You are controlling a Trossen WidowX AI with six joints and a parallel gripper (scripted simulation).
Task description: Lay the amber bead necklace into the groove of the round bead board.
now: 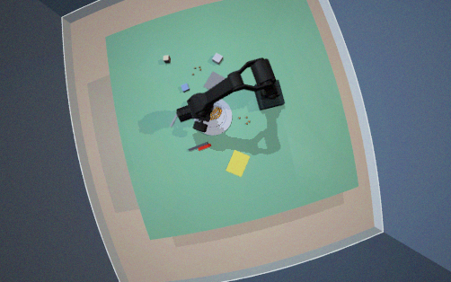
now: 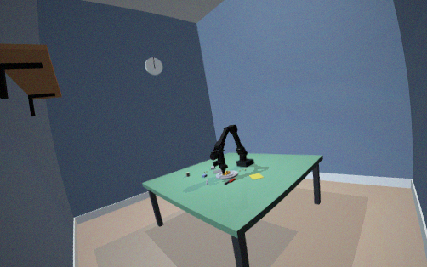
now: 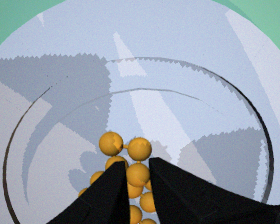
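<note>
Right now my gripper tip is 30 mm past the round grey bead board, 10 mm to the right of it and 10 mm above it. The rest, counted from my gripper tip: grey rod 170 mm ahead, 20 mm below; then red-handled tool 40 mm ahead, 170 mm to the left, 20 mm below; then grey plate 40 mm behind, 180 mm to the right, 20 mm below.
</note>
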